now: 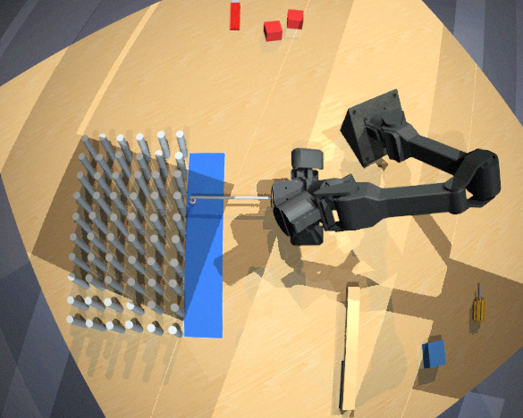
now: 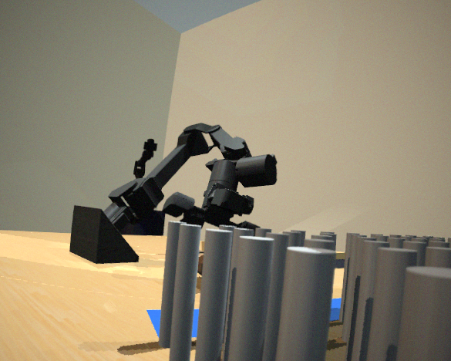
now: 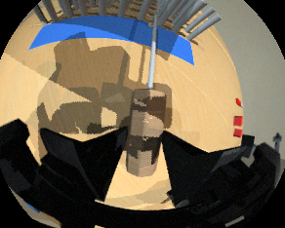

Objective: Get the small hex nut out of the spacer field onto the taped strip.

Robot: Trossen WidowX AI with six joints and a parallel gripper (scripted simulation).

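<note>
Right now my gripper tip is 90 mm short of the thin metal hook tool and 60 mm to the left of it. Round my gripper tip: blue taped strip: 200 mm ahead, 30 mm below, 20 mm to the right; blue block: 460 mm to the left, 80 mm behind, 10 mm below; yellow-handled screwdriver: 450 mm to the left, 240 mm behind, 10 mm below.
</note>
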